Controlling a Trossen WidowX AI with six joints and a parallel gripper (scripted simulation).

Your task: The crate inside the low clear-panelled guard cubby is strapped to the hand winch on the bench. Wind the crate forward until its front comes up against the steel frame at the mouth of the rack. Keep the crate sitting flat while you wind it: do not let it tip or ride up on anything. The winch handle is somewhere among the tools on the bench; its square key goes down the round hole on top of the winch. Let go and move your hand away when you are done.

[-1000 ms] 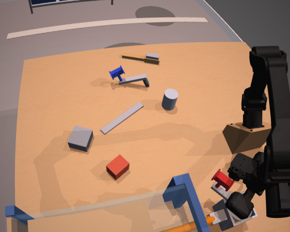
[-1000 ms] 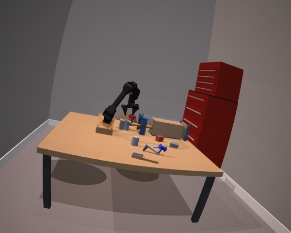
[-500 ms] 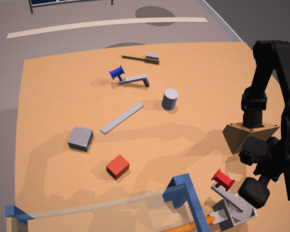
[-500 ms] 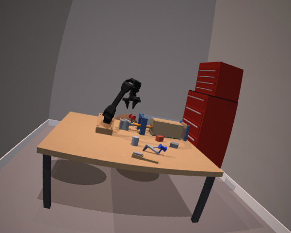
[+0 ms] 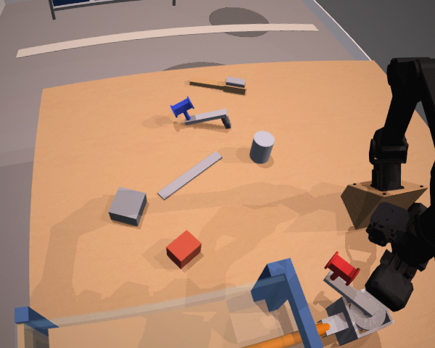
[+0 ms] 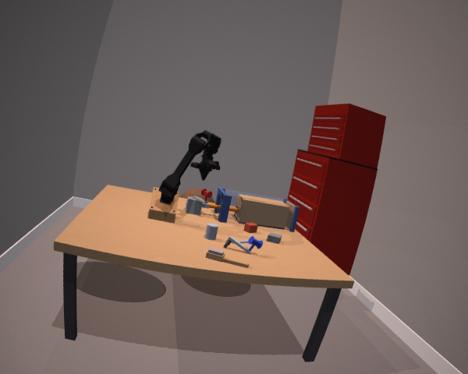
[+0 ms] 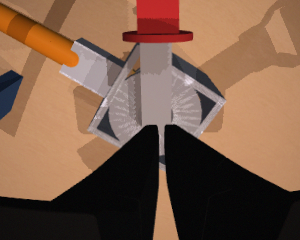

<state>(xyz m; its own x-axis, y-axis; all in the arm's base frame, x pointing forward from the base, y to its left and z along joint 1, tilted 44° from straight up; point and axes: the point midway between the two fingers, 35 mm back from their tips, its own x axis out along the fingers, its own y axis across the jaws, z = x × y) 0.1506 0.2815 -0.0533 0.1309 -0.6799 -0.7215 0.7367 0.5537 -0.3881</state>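
My gripper tip is 40 mm short of the red knob, 40 mm to the left of it and 80 mm above it. The rest, counted from my gripper tip: red-gripped winch handle: 10 mm ahead, 10 mm to the right, 110 mm below; then blue steel frame: 130 mm ahead, 60 mm to the left, 110 mm below; then grey winch: 40 mm behind, 20 mm to the left, 180 mm below.
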